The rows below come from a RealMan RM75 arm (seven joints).
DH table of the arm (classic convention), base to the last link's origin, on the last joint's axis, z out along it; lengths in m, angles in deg. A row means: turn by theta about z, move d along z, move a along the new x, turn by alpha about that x. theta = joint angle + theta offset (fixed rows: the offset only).
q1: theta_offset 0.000  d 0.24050  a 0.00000  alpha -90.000
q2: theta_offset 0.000  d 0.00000  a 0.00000  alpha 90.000
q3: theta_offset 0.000  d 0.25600  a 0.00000  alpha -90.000
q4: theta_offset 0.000  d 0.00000  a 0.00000  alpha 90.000
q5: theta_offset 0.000  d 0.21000  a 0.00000  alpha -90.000
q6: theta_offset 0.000  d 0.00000  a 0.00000  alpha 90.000
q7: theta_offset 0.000  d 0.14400  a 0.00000  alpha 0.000
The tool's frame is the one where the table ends.
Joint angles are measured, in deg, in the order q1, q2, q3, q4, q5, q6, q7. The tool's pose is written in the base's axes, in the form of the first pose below.
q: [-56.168 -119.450 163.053 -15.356 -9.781 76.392 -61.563]
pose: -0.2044, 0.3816, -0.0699, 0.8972, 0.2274, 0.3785, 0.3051, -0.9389, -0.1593
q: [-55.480 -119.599 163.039 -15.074 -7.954 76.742 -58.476]
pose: -0.2099, 0.3743, -0.0737, 0.9178, 0.1871, 0.3502, 0.2541, -0.9545, -0.1560
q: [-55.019 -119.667 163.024 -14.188 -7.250 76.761 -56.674]
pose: -0.2110, 0.3694, -0.0777, 0.9244, 0.1644, 0.3441, 0.2262, -0.9628, -0.1478
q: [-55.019 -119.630 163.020 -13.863 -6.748 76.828 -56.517]
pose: -0.2108, 0.3680, -0.0789, 0.9265, 0.1611, 0.3400, 0.2193, -0.9656, -0.1401
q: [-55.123 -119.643 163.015 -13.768 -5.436 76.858 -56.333]
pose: -0.2119, 0.3660, -0.0805, 0.9337, 0.1549, 0.3228, 0.2057, -0.9700, -0.1294
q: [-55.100 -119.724 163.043 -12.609 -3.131 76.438 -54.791]
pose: -0.2127, 0.3601, -0.0867, 0.9472, 0.1259, 0.2950, 0.1638, -0.9806, -0.1076
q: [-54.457 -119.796 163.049 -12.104 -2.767 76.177 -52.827]
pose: -0.2160, 0.3562, -0.0891, 0.9518, 0.1025, 0.2892, 0.1394, -0.9841, -0.1100
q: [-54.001 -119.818 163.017 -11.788 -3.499 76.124 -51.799]
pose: -0.2166, 0.3551, -0.0897, 0.9493, 0.0941, 0.3001, 0.1348, -0.9838, -0.1179
